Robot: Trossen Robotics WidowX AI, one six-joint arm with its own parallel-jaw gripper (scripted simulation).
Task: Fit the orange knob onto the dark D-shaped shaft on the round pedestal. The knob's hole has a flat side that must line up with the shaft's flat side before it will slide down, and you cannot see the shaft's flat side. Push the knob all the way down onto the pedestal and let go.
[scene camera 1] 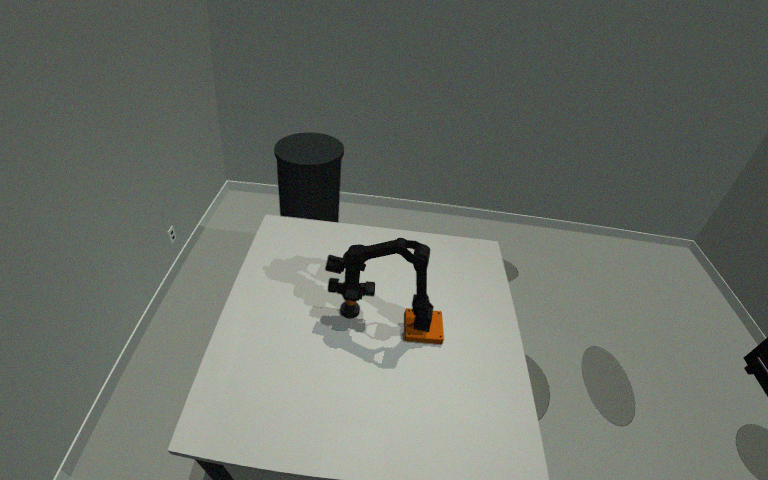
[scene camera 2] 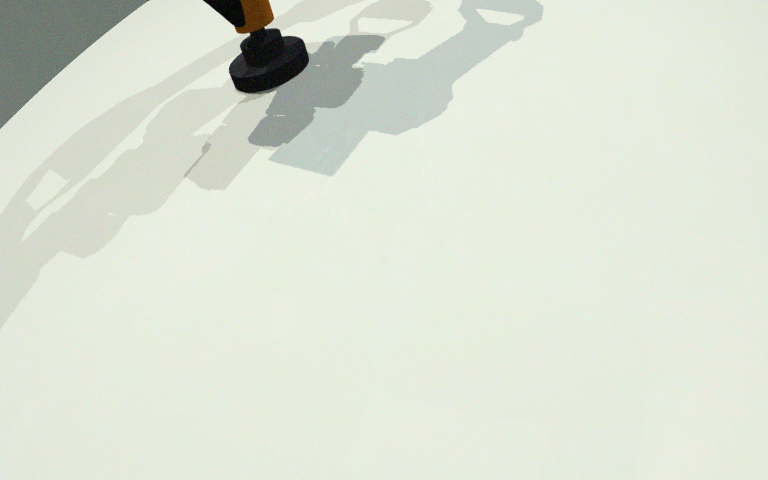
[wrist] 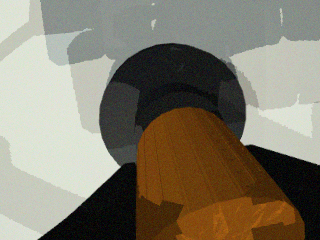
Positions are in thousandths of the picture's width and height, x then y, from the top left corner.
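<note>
Scene camera 1 gives you my gripper (scene camera 1: 456, 626). In the wrist view you get the gripper (wrist: 595, 690) again, and there's an orange knob (wrist: 598, 710) in there too.
</note>
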